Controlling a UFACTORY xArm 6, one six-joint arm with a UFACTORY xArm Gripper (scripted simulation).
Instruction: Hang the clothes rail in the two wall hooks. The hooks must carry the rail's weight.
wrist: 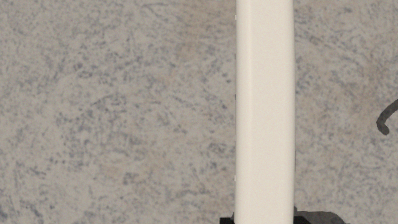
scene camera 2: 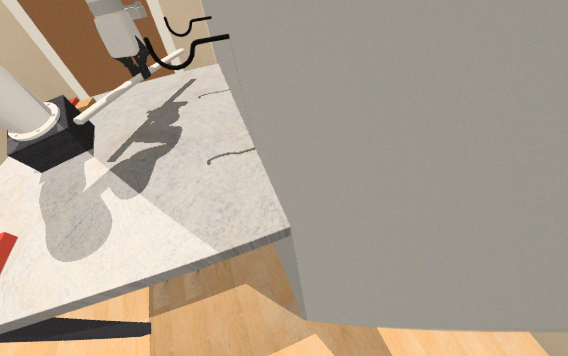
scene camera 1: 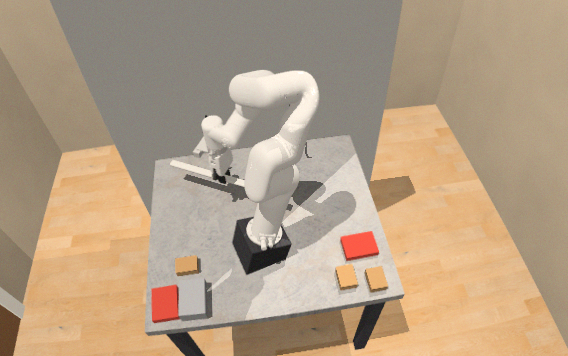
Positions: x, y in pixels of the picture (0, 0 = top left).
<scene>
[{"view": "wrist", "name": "white clothes rail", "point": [265, 67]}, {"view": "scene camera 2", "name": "my gripper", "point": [143, 78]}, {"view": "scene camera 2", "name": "white clothes rail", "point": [105, 101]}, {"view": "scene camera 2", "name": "grey wall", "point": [412, 155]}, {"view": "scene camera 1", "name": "grey block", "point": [193, 296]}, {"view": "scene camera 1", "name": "red block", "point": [362, 245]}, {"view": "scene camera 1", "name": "red block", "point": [165, 300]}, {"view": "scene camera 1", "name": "grey wall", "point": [153, 78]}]
</scene>
